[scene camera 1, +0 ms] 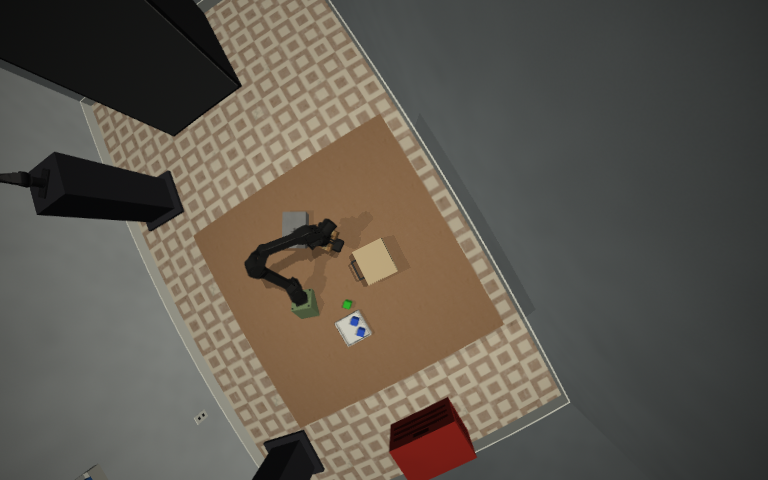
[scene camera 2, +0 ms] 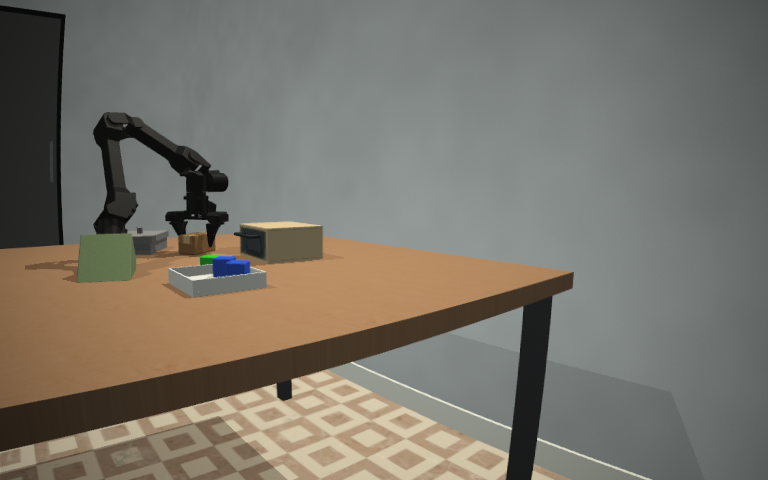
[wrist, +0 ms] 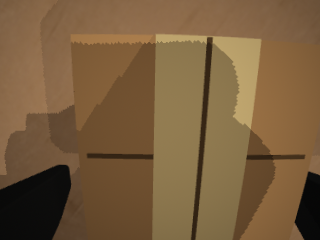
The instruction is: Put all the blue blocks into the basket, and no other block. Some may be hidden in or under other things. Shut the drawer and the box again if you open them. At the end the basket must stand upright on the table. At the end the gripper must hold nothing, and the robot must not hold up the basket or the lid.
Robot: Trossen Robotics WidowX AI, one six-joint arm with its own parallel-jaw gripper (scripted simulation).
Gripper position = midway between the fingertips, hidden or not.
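Observation:
Scene camera 2 has the gripper (scene camera 2: 197, 246), a shallow white basket (scene camera 2: 195, 284) and a tan drawer unit (scene camera 2: 290, 241). In scene camera 1 you also get the tan drawer unit (scene camera 1: 374, 259). The wrist view gives you the gripper (wrist: 177, 176) again, along with a brown carton (wrist: 171, 129), but the shallow white basket is out of frame in the wrist view.

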